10 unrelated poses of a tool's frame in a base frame.
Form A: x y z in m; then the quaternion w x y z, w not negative.
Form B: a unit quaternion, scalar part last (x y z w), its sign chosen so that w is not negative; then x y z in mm. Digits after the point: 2 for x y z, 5 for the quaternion.
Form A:
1: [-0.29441 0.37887 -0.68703 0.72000 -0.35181 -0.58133 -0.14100]
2: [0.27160 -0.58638 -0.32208 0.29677 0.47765 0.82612 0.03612]
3: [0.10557 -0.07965 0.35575 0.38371 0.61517 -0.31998 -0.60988]
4: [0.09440 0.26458 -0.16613 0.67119 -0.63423 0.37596 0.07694]
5: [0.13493 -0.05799 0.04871 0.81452 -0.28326 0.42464 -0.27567]
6: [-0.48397 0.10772 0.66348 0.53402 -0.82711 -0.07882 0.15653]
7: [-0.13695 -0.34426 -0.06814 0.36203 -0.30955 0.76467 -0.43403]
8: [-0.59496 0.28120 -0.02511 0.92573 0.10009 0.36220 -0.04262]
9: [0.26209 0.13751 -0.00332 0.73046 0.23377 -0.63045 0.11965]
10: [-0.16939 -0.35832 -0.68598 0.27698 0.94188 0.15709 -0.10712]
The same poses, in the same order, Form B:
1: [-0.35181 -0.58133 -0.14100 0.72000 -294.41 378.87 -687.03]
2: [0.47765 0.82612 0.03612 0.29677 271.60 -586.38 -322.08]
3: [0.61517 -0.31998 -0.60988 0.38371 105.57 -79.65 355.75]
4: [-0.63423 0.37596 0.07694 0.67119 94.40 264.58 -166.13]
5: [-0.28326 0.42464 -0.27567 0.81452 134.93 -57.99 48.71]
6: [-0.82711 -0.07882 0.15653 0.53402 -483.97 107.72 663.48]
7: [-0.30955 0.76467 -0.43403 0.36203 -136.95 -344.26 -68.14]
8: [0.10009 0.36220 -0.04262 0.92573 -594.96 281.20 -25.11]
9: [0.23377 -0.63045 0.11965 0.73046 262.09 137.51 -3.32]
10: [0.94188 0.15709 -0.10712 0.27698 -169.39 -358.32 -685.98]
